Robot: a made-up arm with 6 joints.
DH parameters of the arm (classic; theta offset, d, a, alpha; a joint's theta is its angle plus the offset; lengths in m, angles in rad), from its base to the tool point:
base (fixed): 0 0.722 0.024 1.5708
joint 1: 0 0.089 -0.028 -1.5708
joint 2: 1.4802 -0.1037 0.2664 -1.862
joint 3: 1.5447 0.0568 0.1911 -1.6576
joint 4: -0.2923 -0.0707 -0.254 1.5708
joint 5: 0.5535 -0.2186 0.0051 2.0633
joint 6: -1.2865 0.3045 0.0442 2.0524
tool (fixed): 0.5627 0.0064 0 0
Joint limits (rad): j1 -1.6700..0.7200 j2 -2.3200..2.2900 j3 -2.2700..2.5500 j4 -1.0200..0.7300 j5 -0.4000..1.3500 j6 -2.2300..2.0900
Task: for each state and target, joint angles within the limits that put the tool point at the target. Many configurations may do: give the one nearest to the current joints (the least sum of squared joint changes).
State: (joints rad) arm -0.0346 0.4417 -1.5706 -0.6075 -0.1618 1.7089
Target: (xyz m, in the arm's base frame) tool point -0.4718 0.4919 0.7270
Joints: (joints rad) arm 0.4036 0.8619 -1.4749 -0.6174 0.0386 1.7411
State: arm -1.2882 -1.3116 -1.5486 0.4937 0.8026 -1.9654
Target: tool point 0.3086 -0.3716 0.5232
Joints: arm -1.1152 -1.6945 -1.5901 0.4788 0.8011 -1.9277
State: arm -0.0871 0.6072 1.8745 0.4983 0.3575 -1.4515
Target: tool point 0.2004 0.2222 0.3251
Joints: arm -0.1825 0.3170 1.7537 0.4909 -0.0012 -1.4720
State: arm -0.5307 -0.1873 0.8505 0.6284 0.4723 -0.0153
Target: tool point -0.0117 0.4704 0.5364
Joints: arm -0.7022 0.3915 0.7416 0.7300 0.2226 -0.0592
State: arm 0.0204 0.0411 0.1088 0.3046 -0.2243 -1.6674
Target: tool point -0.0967 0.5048 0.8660
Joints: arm 0.1048 0.3775 -0.1469 0.6656 -0.3431 -1.6732
